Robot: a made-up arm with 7 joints.
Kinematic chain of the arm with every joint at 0, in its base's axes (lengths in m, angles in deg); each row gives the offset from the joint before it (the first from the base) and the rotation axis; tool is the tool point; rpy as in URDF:
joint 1: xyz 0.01 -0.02 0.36 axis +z
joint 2: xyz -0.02 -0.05 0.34 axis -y
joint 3: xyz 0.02 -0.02 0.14 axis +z
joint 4: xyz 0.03 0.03 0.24 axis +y
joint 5: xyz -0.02 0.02 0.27 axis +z
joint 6: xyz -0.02 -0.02 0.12 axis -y
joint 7: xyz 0 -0.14 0.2 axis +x
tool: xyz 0 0.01 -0.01 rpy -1.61 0.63 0.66
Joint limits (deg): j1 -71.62..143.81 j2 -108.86..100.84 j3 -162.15..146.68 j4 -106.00..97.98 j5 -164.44..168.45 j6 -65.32..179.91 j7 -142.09..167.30
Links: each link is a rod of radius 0.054 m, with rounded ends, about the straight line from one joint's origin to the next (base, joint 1, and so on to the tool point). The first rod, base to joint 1, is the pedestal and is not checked.
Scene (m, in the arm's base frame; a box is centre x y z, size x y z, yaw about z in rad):
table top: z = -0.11
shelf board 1: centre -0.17 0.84 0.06 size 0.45 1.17 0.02 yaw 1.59
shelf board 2: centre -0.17 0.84 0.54 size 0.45 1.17 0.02 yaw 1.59
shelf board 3: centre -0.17 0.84 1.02 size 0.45 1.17 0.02 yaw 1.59
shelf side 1: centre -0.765 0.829 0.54 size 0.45 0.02 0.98 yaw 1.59
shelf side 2: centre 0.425 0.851 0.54 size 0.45 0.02 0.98 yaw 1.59
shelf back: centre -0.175 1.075 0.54 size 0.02 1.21 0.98 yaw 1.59
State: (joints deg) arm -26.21 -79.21 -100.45 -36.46 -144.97 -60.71 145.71
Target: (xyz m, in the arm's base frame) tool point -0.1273 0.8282 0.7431
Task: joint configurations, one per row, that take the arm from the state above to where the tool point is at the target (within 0.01 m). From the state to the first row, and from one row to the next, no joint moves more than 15 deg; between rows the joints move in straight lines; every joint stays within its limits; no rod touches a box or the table.
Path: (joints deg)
1: -12.83 -78.54 -96.97 -45.01 -143.36 -61.63 145.73
2: 0.55 -77.87 -93.48 -53.56 -141.74 -62.55 145.76
3: 13.93 -77.21 -90.00 -62.11 -140.13 -63.48 145.78
4: 27.31 -76.54 -86.51 -70.66 -138.52 -64.40 145.81
5: 40.69 -75.87 -83.03 -79.22 -136.90 -65.32 145.83
6: 49.61 -76.15 -84.41 -66.23 -139.03 -57.02 145.91
7: 58.53 -76.43 -85.80 -53.24 -141.15 -48.72 145.99
8: 67.45 -76.71 -87.19 -40.25 -143.28 -40.43 146.07
9: 76.38 -76.99 -88.58 -27.26 -145.40 -32.13 146.15

